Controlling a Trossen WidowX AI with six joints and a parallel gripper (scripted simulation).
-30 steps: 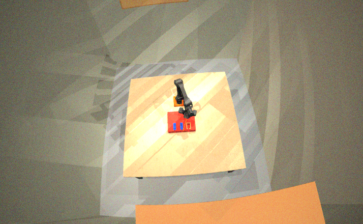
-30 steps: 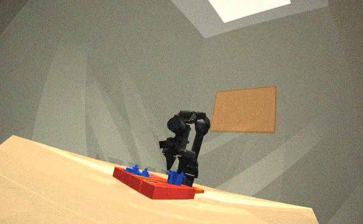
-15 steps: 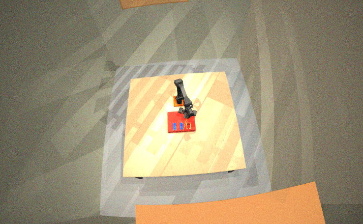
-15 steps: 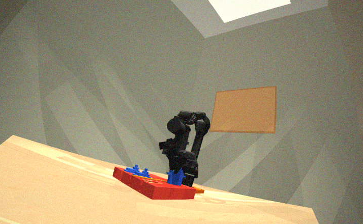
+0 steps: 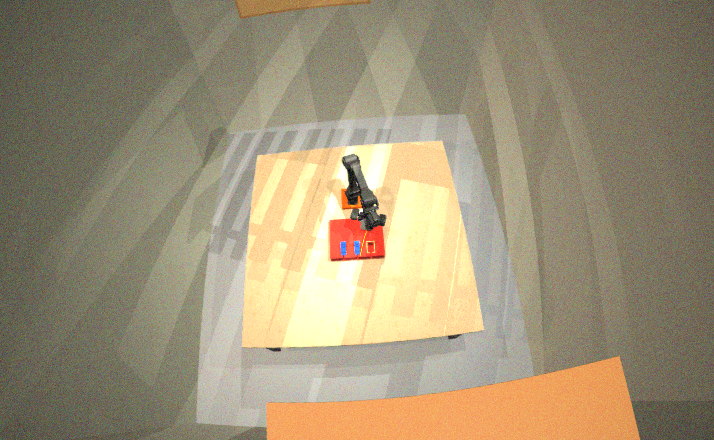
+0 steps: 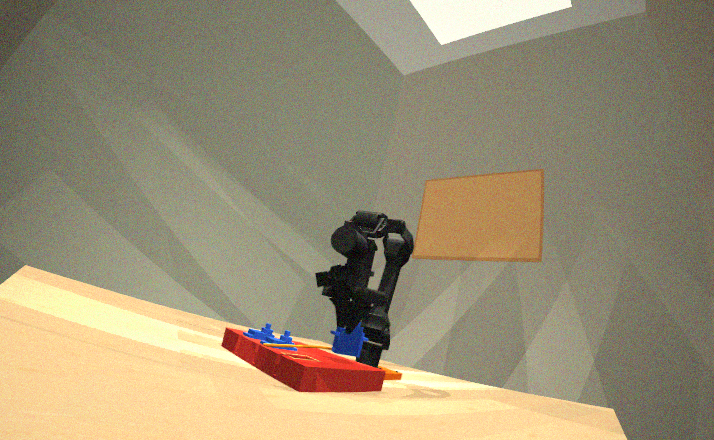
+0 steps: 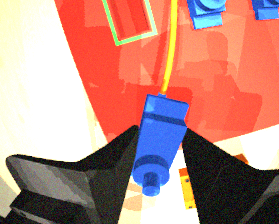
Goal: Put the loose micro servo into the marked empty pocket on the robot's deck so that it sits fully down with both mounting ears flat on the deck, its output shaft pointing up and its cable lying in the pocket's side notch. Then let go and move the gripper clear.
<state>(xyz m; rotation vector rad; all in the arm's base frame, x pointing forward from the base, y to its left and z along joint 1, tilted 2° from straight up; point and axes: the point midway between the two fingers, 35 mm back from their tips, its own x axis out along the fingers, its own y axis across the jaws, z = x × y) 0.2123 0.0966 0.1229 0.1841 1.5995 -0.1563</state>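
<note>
Now: gripper tip 9 cm above the red deck, 7 cm to the left of it and 1 cm short of it.
</note>
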